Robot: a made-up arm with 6 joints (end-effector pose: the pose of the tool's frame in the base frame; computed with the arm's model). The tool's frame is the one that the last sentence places. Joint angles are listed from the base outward.
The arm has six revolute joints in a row. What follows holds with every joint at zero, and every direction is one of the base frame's. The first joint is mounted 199.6 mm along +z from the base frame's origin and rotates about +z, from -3.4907 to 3.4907 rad. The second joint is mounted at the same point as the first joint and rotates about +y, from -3.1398 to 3.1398 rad. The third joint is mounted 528 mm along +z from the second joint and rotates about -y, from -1.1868 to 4.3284 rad. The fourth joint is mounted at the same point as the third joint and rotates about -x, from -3.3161 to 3.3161 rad. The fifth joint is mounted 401.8 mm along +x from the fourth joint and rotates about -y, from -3.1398 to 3.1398 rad. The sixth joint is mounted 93.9 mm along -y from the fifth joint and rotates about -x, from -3.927 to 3.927 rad. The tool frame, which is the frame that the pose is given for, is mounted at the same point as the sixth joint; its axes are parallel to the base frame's.
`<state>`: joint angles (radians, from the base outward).
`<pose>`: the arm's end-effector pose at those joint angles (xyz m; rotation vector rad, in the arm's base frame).
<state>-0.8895 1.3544 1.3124 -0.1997 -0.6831 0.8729</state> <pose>0.5056 -0.7697 0.2775 -0.3044 0.8544 -0.4587</pose>
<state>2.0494 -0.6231 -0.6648 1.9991 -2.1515 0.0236</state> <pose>-0.0792 0.0680 0.6970 -1.3907 -0.2250 -0.3727</pose>
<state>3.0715 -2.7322 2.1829 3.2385 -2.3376 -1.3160</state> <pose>0.1313 -0.1029 -0.6802 0.7661 -1.8102 1.3899</pose>
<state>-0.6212 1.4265 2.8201 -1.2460 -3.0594 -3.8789</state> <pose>0.5363 -0.4207 0.6553 -1.9967 -0.0286 2.1766</pose>
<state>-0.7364 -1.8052 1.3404 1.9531 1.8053 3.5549</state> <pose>-0.6544 0.6405 -0.0118 -1.7047 -0.7746 0.0492</pose>
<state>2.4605 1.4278 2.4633 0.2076 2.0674 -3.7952</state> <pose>-0.4944 0.5190 0.6303 0.6978 -0.3528 -0.8095</pose>
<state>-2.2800 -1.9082 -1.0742 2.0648 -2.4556 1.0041</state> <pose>0.2223 0.1907 0.3779 -1.5920 -1.0534 1.4007</pose>
